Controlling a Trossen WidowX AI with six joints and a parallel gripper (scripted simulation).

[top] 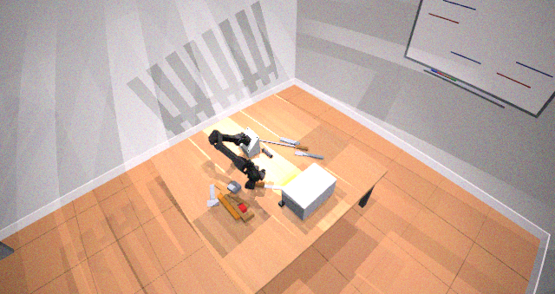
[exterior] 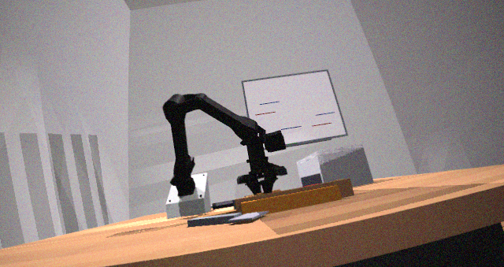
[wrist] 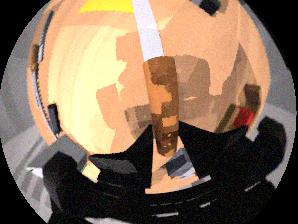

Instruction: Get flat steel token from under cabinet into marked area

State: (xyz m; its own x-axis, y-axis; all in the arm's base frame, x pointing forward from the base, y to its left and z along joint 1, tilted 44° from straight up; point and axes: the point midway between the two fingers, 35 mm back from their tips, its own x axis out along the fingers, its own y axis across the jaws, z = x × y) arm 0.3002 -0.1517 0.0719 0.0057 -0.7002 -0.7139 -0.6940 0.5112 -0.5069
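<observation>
Now: the grey block 5 cm behind my gripper tip, 12 cm to the right of it and 1 cm above it. The rest, counted from my gripper tip: orange bar: 5 cm ahead, 23 cm to the right, 1 cm above; then thin wooden stick: 2 cm behind, 16 cm to the right; then red block: 12 cm ahead, 16 cm to the right, 1 cm above.
</observation>
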